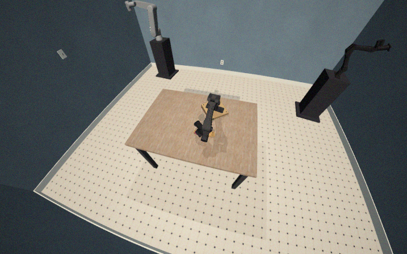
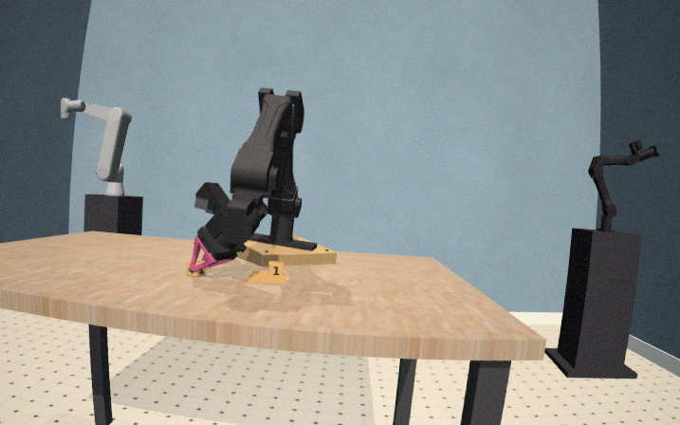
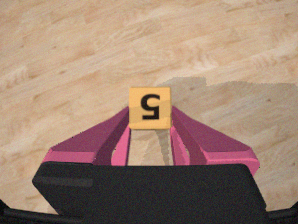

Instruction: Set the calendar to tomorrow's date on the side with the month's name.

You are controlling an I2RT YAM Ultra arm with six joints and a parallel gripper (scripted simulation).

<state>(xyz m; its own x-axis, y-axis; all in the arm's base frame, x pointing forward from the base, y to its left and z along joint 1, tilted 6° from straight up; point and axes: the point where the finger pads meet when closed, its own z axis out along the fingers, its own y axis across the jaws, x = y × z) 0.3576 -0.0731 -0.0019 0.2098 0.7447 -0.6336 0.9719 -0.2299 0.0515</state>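
Now: the tan tray 3 cm behind my hand, 14 cm to the left of it and 1 cm below it. The rest, counted from my hand: digit cube 1 cm to the right, 1 cm below.
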